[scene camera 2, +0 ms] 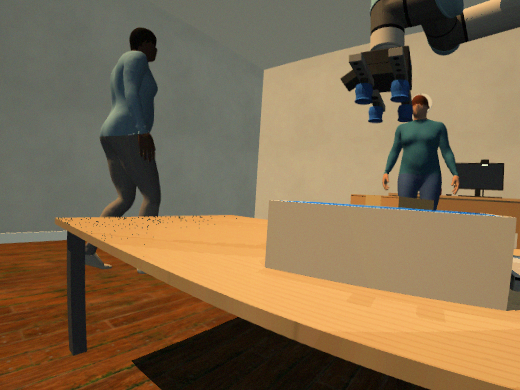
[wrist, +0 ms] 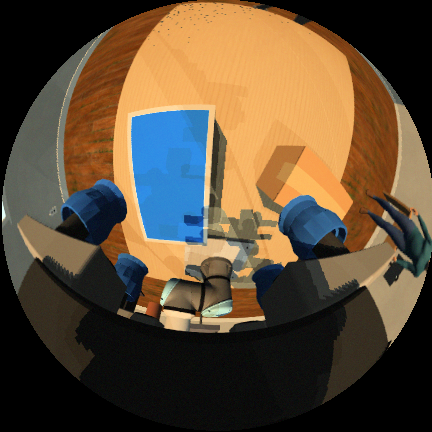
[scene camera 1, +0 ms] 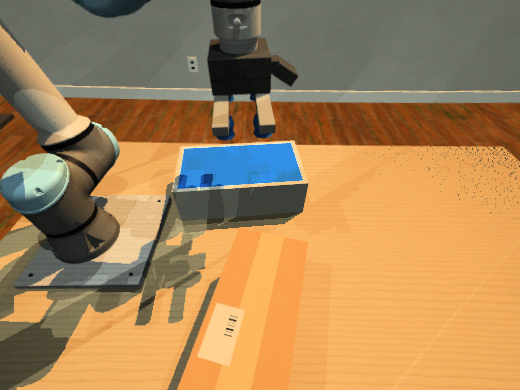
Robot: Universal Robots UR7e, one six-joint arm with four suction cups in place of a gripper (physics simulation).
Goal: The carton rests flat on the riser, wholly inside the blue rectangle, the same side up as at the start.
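Frame: origin at the arm's base, x left, y back, z up, level; millimetres.
Seen in the pictures: end effector, tool point: [scene camera 2: 386, 111] [wrist: 199, 249] [scene camera 1: 243, 114]; arm's base, origin of the base link: [wrist: 215, 266] [scene camera 1: 89, 237].
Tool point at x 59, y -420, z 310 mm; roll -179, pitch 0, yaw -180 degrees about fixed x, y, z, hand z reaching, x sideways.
Note:
Offsets run from my tool point to a thing's top centre. Level surfaces: height alone.
The orange carton @[dx -315, dy -3, dz -180 mm] [scene camera 1: 270, 300] [wrist: 315, 172] lies on the table, apart from the riser and at an angle to it. It has a lighter tape stripe and a white barcode label on top, and its near end is cut off in scene camera 1. The grey riser @[dx +98, dy +14, dz -208 mm] [scene camera 1: 245, 202] [scene camera 2: 390, 255] [wrist: 218, 170] bears the blue rectangle @[dx +98, dy +14, dz -208 mm] [scene camera 1: 245, 162] [wrist: 170, 145] on its top; no carton is on it. My gripper [scene camera 1: 243, 131] [scene camera 2: 386, 102] [wrist: 200, 245] is open, its four blue suction cups holding nothing. It hangs above the riser's level, the cups clear of riser and carton.
The arm's base plate [scene camera 1: 125, 240] is bolted to the table @[dz -328 mm] [scene camera 1: 410, 280] [scene camera 2: 200, 250] beside the riser. A person in light blue [scene camera 2: 130, 95] stands beyond the table. Another in green [scene camera 2: 420, 145] stands before a desk with a monitor [scene camera 2: 482, 176].

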